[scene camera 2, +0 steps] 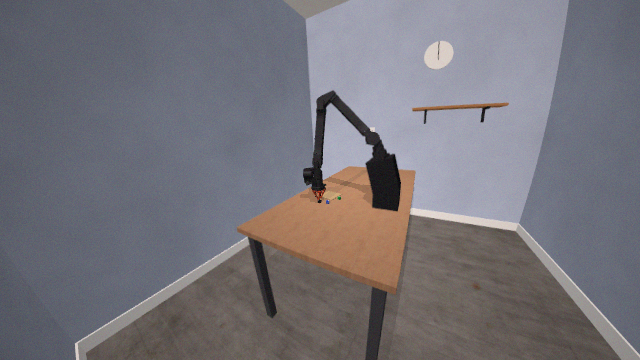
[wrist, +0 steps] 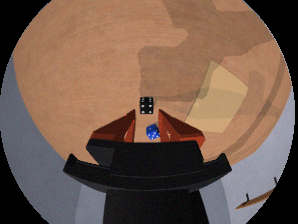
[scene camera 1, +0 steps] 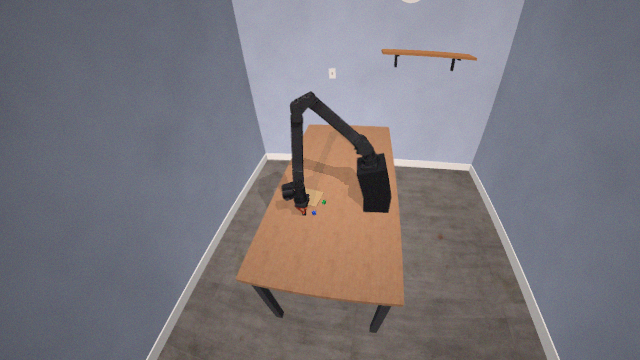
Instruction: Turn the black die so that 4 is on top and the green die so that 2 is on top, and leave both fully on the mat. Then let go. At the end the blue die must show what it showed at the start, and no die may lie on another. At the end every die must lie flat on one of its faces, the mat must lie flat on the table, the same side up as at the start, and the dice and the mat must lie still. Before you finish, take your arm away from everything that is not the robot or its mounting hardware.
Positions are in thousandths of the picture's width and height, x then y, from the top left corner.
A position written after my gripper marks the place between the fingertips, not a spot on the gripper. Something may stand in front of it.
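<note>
Visible here: my gripper (wrist: 495, 507), together with a tan mat (wrist: 743, 417).
</note>
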